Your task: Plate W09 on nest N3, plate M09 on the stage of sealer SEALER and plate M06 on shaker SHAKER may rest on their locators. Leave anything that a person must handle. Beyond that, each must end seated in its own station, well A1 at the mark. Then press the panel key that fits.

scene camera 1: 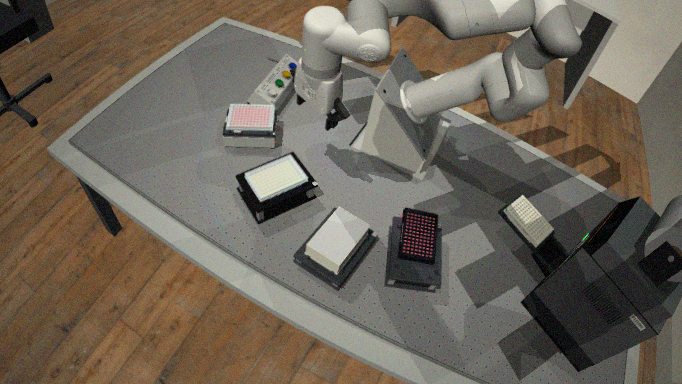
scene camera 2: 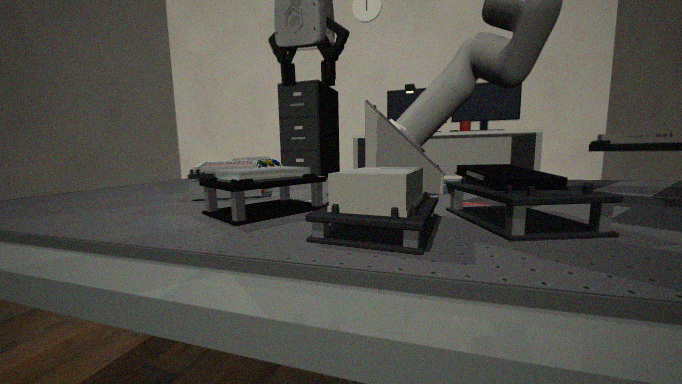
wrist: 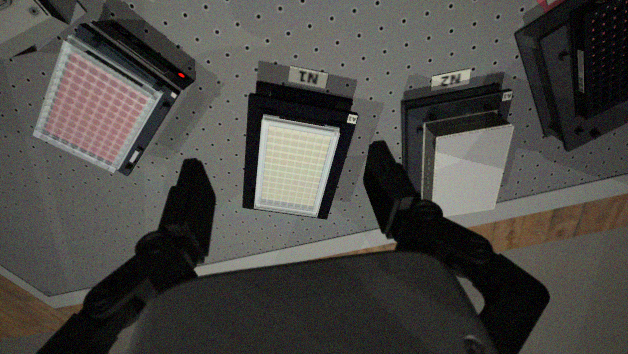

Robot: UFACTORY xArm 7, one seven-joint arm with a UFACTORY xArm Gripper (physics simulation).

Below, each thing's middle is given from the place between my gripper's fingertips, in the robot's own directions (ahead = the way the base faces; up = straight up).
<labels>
The white box-like plate (scene camera 2: 369, 190) is 170 mm ahead of my hand, 150 mm to the left of it and 160 mm below it. The rest, counted from my hand: black plate with red wells (scene camera 2: 495, 176) (70 mm ahead, 310 mm to the left, 160 mm below); shaker (scene camera 1: 231, 138) (40 mm behind, 210 mm to the right, 180 mm below); dark instrument (scene camera 1: 565, 272) (30 mm ahead, 710 mm to the left, 80 mm below).
</labels>
